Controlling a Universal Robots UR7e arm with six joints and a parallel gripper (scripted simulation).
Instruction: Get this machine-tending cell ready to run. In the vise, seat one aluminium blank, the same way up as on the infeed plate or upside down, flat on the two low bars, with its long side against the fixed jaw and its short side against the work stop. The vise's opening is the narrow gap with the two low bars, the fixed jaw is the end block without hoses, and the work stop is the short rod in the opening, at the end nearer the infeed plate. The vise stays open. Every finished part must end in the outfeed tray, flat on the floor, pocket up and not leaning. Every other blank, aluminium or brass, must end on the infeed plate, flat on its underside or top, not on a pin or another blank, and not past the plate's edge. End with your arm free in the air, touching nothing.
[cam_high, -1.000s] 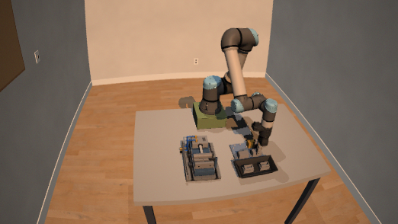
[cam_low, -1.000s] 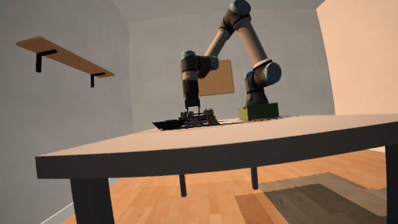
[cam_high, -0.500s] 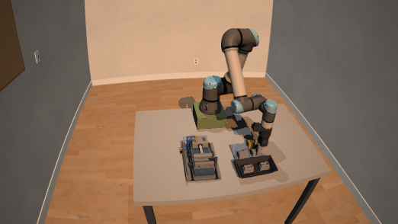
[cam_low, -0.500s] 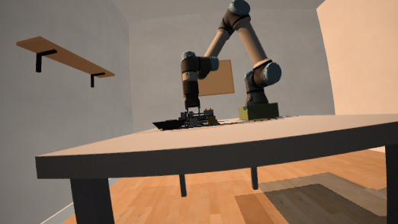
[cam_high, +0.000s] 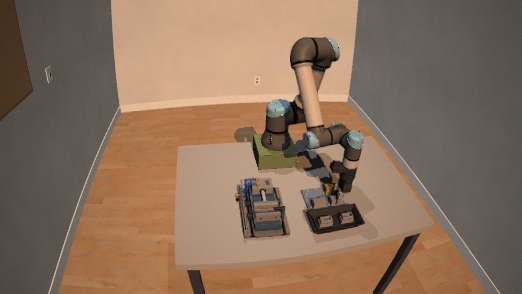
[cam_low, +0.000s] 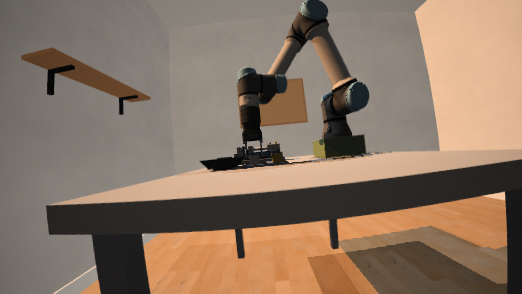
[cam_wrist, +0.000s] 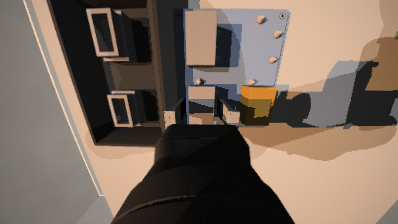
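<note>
The brass blank lies 9 cm behind my hand and 3 cm below it. Round my hand: vise 34 cm to the right, 1 cm below, 1 cm behind.
</note>
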